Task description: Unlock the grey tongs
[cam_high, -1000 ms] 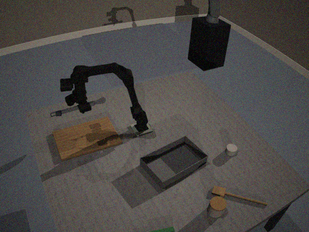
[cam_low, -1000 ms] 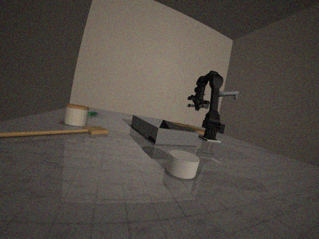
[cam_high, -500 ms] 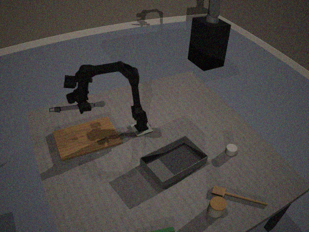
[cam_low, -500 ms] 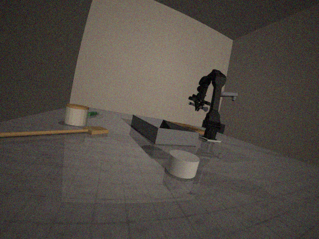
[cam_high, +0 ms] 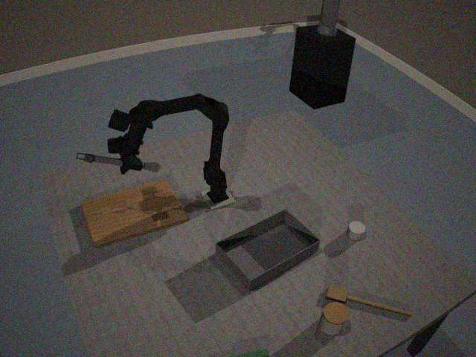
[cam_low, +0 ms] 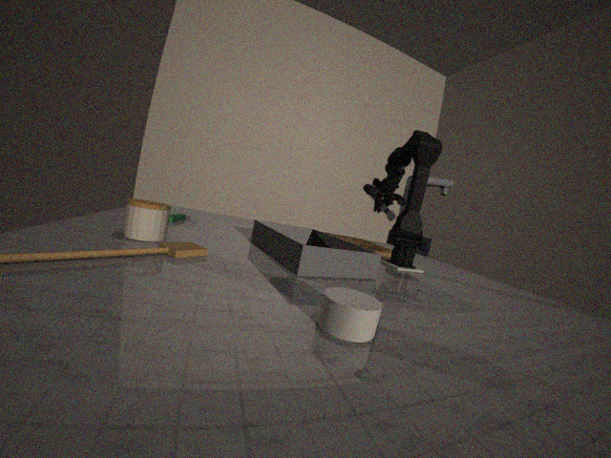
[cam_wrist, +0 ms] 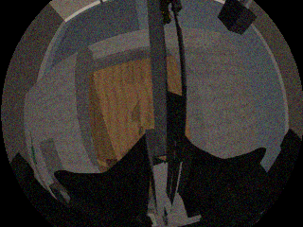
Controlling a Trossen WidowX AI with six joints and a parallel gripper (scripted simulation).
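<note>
My gripper tip is 50 mm short of the wooden board, 10 mm to the right of it and 150 mm above it. From my gripper tip the other things lie so: white cylinder: 530 mm ahead, 690 mm to the left, 140 mm below; cork-topped jar: 800 mm ahead, 360 mm to the left, 120 mm below; roasting tin: 440 mm ahead, 350 mm to the left, 130 mm below.
</note>
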